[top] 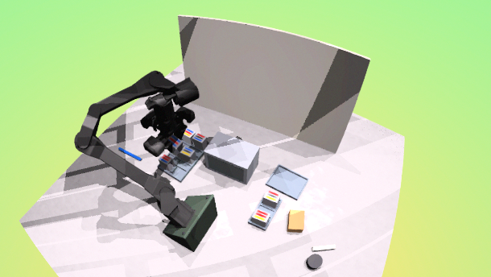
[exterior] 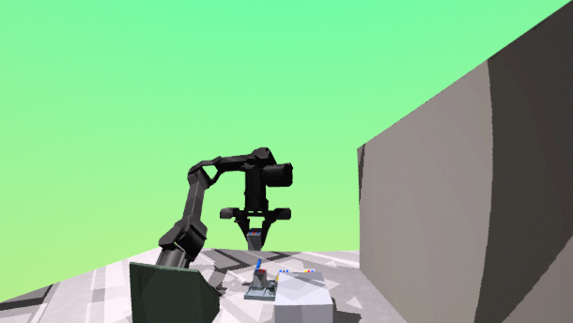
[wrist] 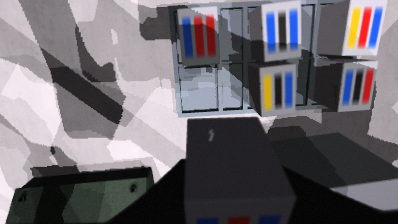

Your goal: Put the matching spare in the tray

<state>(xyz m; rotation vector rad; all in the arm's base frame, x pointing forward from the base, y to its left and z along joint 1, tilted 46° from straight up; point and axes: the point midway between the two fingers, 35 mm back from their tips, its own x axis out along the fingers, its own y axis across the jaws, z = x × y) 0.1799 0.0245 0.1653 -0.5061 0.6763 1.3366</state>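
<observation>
Now: the grey-blue tray 360 mm to the right of my gripper tip, 150 mm below it and 110 mm ahead of it. Also, from my gripper tip: blue stick (260 mm to the left, 140 mm below, 20 mm behind); mounted unit (140 mm to the right, 110 mm ahead, 100 mm below); grey wall (340 mm ahead, 170 mm to the right, 80 mm above).
</observation>
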